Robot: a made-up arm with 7 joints. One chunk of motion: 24 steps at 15 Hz.
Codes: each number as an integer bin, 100 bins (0 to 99) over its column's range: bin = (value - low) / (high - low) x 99, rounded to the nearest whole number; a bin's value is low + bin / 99 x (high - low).
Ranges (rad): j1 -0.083..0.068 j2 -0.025..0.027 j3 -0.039..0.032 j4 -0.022..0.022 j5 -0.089..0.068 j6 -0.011..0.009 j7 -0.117..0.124
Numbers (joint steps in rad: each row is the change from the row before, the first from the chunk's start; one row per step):
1: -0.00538 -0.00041 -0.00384 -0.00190 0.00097 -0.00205 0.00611
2: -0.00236 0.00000 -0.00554 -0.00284 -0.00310 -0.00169 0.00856
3: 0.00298 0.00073 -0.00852 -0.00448 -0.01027 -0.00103 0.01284
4: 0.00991 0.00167 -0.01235 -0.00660 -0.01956 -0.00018 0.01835
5: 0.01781 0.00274 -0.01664 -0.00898 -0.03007 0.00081 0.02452
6: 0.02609 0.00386 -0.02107 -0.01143 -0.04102 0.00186 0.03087
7: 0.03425 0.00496 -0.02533 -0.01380 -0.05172 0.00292 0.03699
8: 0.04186 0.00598 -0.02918 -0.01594 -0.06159 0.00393 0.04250
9: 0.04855 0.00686 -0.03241 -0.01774 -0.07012 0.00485 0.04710
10: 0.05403 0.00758 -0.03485 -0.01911 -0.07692 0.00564 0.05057
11: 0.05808 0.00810 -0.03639 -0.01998 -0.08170 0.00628 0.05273
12: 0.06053 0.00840 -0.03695 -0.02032 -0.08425 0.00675 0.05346
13: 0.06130 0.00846 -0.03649 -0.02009 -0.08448 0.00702 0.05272
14: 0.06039 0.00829 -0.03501 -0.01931 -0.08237 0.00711 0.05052
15: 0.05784 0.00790 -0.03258 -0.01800 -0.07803 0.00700 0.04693
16: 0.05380 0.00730 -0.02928 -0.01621 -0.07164 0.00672 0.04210
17: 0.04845 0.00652 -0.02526 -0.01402 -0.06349 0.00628 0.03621
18: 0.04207 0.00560 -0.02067 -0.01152 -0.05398 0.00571 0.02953
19: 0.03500 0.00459 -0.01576 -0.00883 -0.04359 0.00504 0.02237
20: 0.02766 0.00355 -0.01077 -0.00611 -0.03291 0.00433 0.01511
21: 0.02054 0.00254 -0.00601 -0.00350 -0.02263 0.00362 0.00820
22: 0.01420 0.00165 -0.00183 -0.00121 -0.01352 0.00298 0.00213
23: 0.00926 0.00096 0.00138 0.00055 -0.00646 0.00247 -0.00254
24: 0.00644 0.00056 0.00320 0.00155 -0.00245 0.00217 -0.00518
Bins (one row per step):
1: 51 47 49 45 57 44 51
2: 53 48 47 43 54 46 52
3: 56 49 43 39 50 49 53
4: 61 51 37 35 44 54 56
5: 66 53 31 29 37 58 58
6: 72 55 25 24 30 64 61
7: 77 57 19 18 24 69 63
8: 82 59 14 14 17 74 66
9: 86 61 9 10 12 78 67
10: 90 62 6 7 8 82 69
11: 92 63 4 5 5 86 70
12: 94 64 3 4 3 88 70
13: 95 64 3 4 3 89 70
14: 94 63 6 6 4 90 69
15: 92 63 9 9 7 89 67
16: 90 61 14 13 11 88 65
17: 86 60 19 18 16 86 63
18: 82 58 26 24 22 83 60
19: 77 56 32 30 29 79 57
20: 73 54 39 36 35 76 54
21: 68 52 46 42 42 72 51
22: 64 51 52 47 48 69 49
23: 60 49 56 51 52 67 47
24: 59 49 59 53 55 65 46

